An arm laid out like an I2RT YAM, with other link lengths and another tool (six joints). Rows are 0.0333 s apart.
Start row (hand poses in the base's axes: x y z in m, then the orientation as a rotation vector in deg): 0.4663, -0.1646, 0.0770, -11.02, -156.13, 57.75
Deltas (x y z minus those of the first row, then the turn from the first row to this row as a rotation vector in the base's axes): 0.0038, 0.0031, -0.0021, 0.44, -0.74, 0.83; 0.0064, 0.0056, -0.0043, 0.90, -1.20, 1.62; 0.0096, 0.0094, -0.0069, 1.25, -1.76, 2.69; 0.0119, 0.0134, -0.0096, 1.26, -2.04, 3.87; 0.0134, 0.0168, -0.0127, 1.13, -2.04, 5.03; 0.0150, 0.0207, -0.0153, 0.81, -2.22, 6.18; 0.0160, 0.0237, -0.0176, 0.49, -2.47, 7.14; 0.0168, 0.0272, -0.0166, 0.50, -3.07, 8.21; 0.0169, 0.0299, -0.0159, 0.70, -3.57, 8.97; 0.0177, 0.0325, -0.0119, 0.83, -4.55, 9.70; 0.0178, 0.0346, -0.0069, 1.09, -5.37, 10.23; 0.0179, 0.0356, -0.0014, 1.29, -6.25, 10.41; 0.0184, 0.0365, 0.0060, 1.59, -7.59, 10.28; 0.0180, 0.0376, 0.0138, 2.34, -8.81, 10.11; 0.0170, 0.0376, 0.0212, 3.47, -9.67, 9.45
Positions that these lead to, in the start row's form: 0.4701, -0.1615, 0.0749, -10.24, -157.29, 57.49; 0.4727, -0.1590, 0.0727, -9.34, -158.20, 57.13; 0.4759, -0.1552, 0.0701, -8.13, -159.24, 57.02; 0.4782, -0.1512, 0.0674, -6.66, -159.90, 57.35; 0.4797, -0.1478, 0.0643, -5.09, -160.22, 57.83; 0.4813, -0.1439, 0.0617, -3.64, -160.61, 58.60; 0.4823, -0.1409, 0.0594, -2.50, -160.99, 59.34; 0.4831, -0.1374, 0.0604, -1.31, -161.87, 59.70; 0.4832, -0.1347, 0.0611, -0.47, -162.65, 59.69; 0.4840, -0.1321, 0.0651, 0.08, -163.83, 59.85; 0.4841, -0.1300, 0.0701, 0.45, -164.86, 59.74; 0.4842, -0.1290, 0.0756, 0.29, -165.82, 59.65; 0.4847, -0.1281, 0.0830, -0.55, -167.17, 59.40; 0.4843, -0.1270, 0.0908, -1.31, -168.59, 58.46; 0.4833, -0.1270, 0.0982, -2.53, -169.68, 56.75
